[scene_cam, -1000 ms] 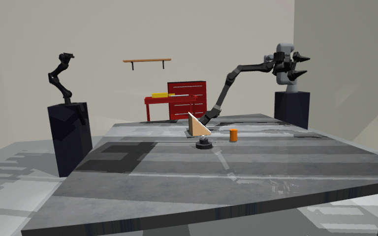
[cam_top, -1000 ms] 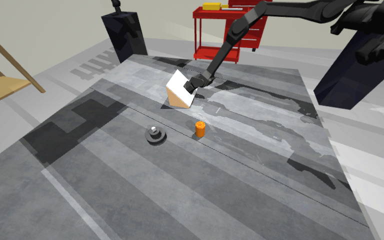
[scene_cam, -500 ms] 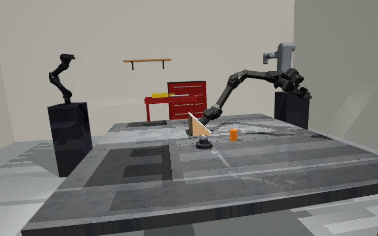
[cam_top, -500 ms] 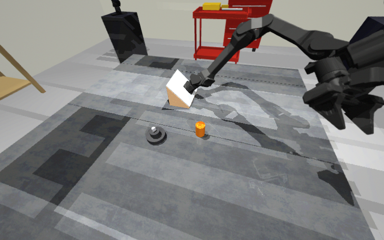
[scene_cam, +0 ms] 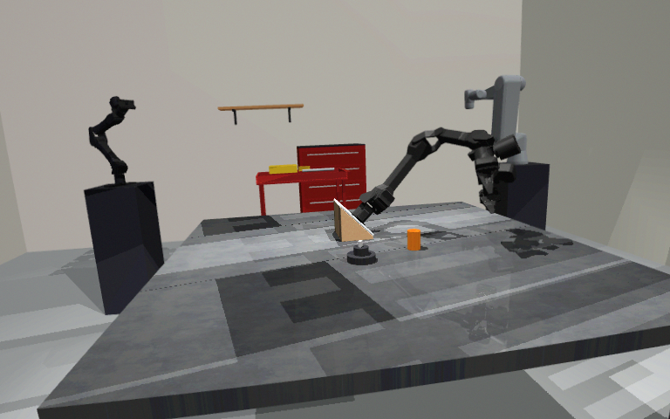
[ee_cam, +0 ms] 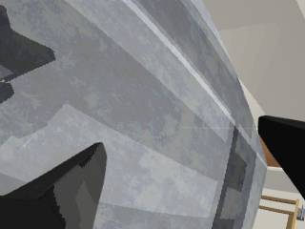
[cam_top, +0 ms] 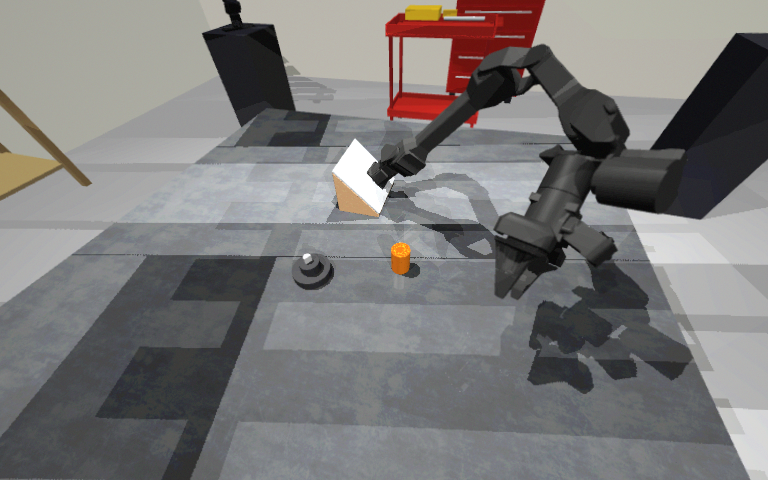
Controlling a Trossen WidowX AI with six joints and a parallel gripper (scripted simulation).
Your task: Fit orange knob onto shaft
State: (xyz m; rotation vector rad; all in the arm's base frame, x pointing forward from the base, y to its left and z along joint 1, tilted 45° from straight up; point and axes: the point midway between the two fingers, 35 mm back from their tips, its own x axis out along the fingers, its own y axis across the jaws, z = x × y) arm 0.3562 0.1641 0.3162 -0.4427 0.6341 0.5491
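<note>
The orange knob lies 120 mm behind my gripper tip, 190 mm to the right of it and 110 mm below it. Also, from my gripper tip: round pedestal 50 mm behind, 370 mm to the right, 120 mm below.
</note>
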